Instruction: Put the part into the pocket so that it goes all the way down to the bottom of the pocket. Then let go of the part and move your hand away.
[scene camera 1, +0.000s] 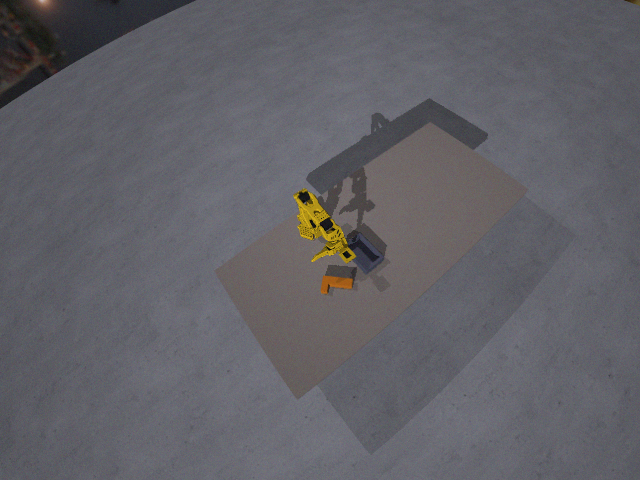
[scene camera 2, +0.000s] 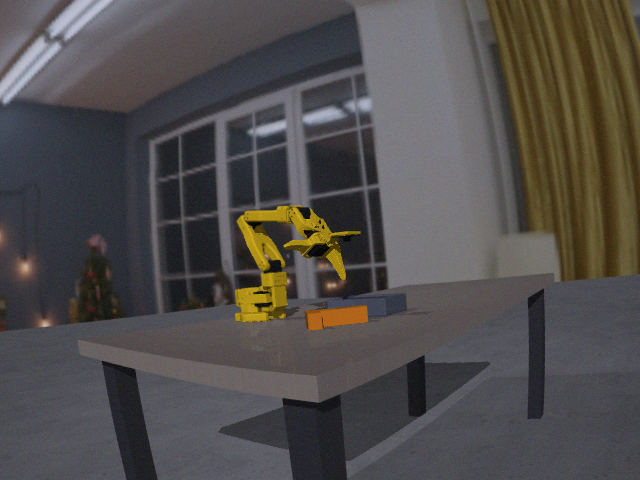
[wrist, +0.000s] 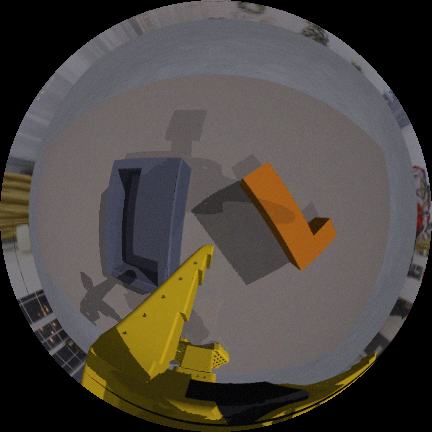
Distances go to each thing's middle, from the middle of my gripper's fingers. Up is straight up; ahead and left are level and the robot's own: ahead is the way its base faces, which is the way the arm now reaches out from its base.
I see my gripper 13 cm above the orange part (scene camera 2: 315, 319), 7 cm short of it and 2 cm to the left of it. The rest, counted from my hand: pocket block (scene camera 2: 382, 304): 14 cm to the left, 13 cm below, 4 cm ahead.
